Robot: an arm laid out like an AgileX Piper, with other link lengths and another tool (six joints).
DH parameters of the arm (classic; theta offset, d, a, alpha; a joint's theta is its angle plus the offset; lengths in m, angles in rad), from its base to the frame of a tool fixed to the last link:
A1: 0 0.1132 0 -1.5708
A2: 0.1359 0 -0.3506 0
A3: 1.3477 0 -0.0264 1.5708
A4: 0 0.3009 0 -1.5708
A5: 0 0 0 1.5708
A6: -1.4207 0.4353 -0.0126 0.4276
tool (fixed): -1.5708 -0.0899 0 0
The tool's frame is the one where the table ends.
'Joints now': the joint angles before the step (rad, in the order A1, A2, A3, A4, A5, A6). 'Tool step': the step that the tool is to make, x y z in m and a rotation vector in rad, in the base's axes. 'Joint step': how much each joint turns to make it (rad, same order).
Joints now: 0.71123, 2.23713, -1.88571, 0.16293, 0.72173, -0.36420
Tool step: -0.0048, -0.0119, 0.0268, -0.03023, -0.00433, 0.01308
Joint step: 0.00018, -0.03524, -0.03783, -0.03455, 0.08955, 0.00908
